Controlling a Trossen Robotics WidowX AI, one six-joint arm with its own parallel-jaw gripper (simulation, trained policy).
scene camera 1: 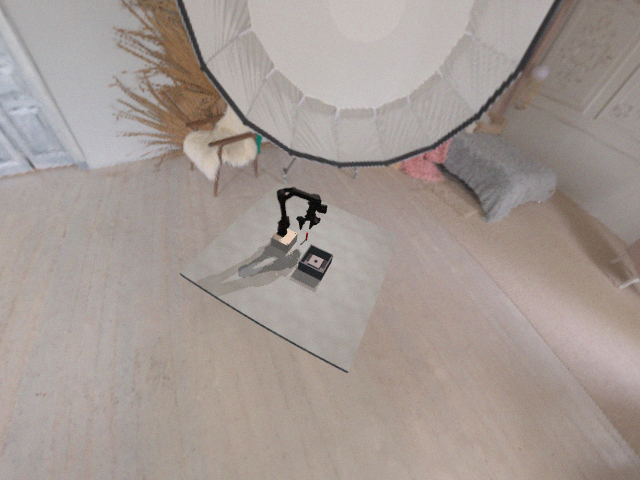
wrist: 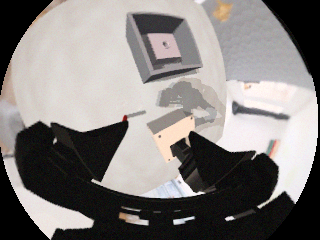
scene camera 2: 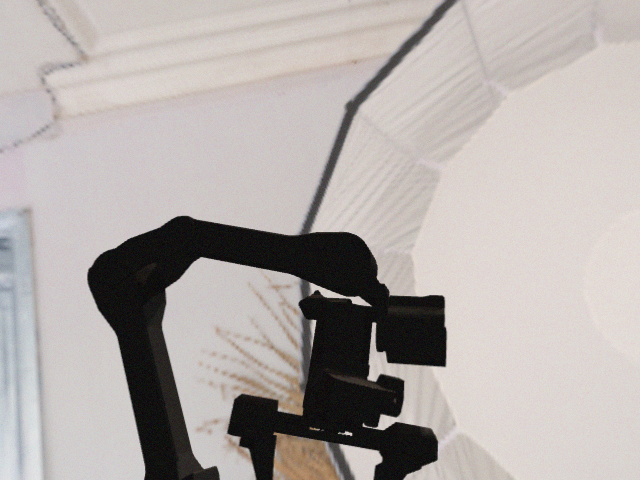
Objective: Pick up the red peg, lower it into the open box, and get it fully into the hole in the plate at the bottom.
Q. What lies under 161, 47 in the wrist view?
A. A plate.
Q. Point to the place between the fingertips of my gripper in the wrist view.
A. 159, 129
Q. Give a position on a dark box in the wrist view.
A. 138, 26
